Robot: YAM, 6 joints.
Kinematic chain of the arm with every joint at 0, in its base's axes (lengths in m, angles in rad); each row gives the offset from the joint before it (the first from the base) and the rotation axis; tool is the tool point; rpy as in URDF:
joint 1: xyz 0 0 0.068 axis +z
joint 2: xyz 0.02 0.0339 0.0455 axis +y
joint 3: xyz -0.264 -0.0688 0 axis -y
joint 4: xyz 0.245 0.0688 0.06 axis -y
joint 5: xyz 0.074 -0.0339 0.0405 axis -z
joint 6: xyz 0.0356 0 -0.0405 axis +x
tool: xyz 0 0 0 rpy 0 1.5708 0
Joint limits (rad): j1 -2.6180..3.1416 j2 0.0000..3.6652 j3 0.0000..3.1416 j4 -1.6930..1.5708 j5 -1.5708..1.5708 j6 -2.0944..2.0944
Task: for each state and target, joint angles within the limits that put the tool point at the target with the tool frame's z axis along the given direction. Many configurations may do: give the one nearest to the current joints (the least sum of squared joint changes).
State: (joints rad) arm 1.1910 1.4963 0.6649 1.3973 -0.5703 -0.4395
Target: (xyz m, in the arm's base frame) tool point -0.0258 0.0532 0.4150 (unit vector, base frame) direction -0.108 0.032 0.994
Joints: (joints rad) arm 1.9699 0.6031 0.5325 1.5696 -0.0872 -0.4395
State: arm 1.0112 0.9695 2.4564 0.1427 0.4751 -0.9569
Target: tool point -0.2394 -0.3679 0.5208 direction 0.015 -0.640 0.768
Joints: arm 0.9633 0.5288 2.6048 0.0873 0.3873 -0.9569
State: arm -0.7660 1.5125 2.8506 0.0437 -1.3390 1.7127
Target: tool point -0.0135 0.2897 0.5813 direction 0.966 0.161 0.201
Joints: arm -1.4037 0.6142 2.3222 -0.1467 -1.3684 1.7127
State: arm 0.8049 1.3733 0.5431 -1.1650 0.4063 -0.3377
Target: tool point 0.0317 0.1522 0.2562 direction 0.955 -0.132 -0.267
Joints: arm 1.5854 1.2734 0.8929 -1.6904 1.2618 -0.3377
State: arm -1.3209 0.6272 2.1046 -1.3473 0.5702 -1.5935
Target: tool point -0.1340 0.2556 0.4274 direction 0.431 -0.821 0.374
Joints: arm -1.0879 0.2910 2.2952 -1.6208 -0.0005 -1.5935
